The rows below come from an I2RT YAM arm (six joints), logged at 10 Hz.
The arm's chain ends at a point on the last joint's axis. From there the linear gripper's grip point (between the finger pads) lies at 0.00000 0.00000 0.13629 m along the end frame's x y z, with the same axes.
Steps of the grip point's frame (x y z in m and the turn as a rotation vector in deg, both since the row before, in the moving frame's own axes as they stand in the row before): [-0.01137, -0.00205, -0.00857, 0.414, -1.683, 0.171]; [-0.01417, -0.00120, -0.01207, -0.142, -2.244, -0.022]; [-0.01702, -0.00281, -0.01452, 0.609, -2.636, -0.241]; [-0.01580, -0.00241, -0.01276, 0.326, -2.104, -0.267]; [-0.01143, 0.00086, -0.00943, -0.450, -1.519, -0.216]
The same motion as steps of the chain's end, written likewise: [-0.00737, -0.00106, -0.00851, 0.414, -1.683, 0.171]; [-0.00883, -0.00154, -0.01197, -0.142, -2.244, -0.022]; [-0.01075, -0.00138, -0.01437, 0.609, -2.636, -0.241]; [-0.01079, -0.00165, -0.01267, 0.326, -2.104, -0.267]; [-0.00782, -0.00022, -0.00938, -0.450, -1.519, -0.216]
